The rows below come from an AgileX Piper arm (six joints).
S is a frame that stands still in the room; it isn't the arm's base.
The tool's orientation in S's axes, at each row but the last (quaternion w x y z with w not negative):
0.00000, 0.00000, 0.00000, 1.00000
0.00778, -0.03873, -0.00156, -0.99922
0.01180, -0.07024, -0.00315, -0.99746
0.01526, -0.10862, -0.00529, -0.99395
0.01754, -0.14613, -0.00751, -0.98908
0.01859, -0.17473, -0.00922, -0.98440
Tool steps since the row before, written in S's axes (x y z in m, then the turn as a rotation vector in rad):
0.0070, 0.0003, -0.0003, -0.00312, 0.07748, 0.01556
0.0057, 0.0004, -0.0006, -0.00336, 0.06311, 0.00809
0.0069, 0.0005, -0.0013, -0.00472, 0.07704, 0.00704
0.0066, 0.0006, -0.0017, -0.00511, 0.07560, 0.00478
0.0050, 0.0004, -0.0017, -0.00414, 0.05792, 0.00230
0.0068, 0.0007, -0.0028, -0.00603, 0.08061, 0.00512
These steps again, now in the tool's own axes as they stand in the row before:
-0.0070, -0.0003, -0.0003, 0.00312, -0.07748, 0.01556
-0.0057, -0.0003, -0.0002, 0.00300, -0.06313, 0.00804
-0.0070, -0.0003, -0.0003, 0.00388, -0.07710, 0.00692
-0.0068, -0.0004, -0.0002, 0.00381, -0.07569, 0.00461
-0.0053, -0.0002, -0.0002, 0.00274, -0.05801, 0.00216
-0.0074, -0.0005, -0.0003, 0.00473, -0.08072, 0.00472

